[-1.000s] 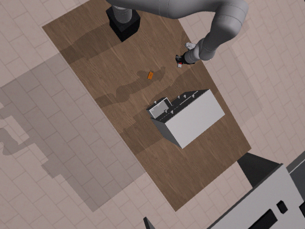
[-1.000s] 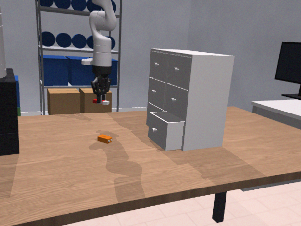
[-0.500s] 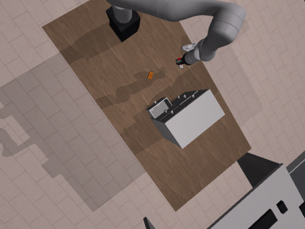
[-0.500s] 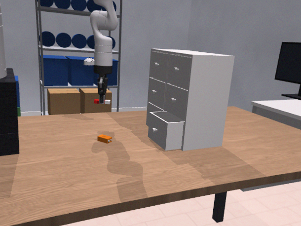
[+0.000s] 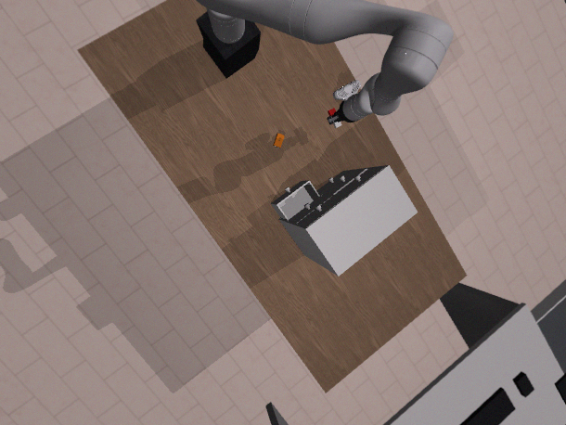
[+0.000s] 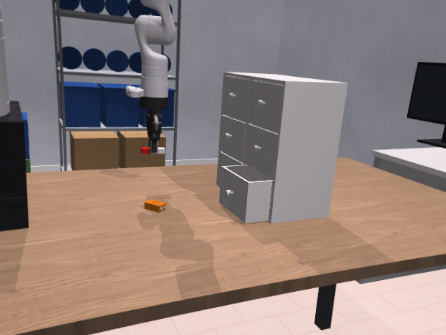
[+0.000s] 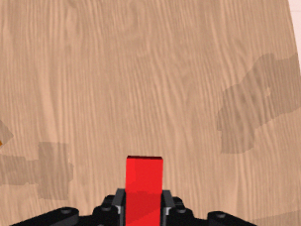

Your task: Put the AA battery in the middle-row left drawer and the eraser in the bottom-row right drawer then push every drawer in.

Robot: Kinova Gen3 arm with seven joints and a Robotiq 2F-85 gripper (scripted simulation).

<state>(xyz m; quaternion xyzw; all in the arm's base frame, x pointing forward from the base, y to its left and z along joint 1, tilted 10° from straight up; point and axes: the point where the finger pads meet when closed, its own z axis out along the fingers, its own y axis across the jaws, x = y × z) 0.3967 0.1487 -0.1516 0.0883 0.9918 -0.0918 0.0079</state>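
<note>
The eraser is 1 cm ahead of my hand and 1 cm below it. Also, from my hand: AA battery 25 cm ahead, 15 cm to the right, 1 cm above; orange battery 5 cm behind, 19 cm to the right, 11 cm below.
</note>
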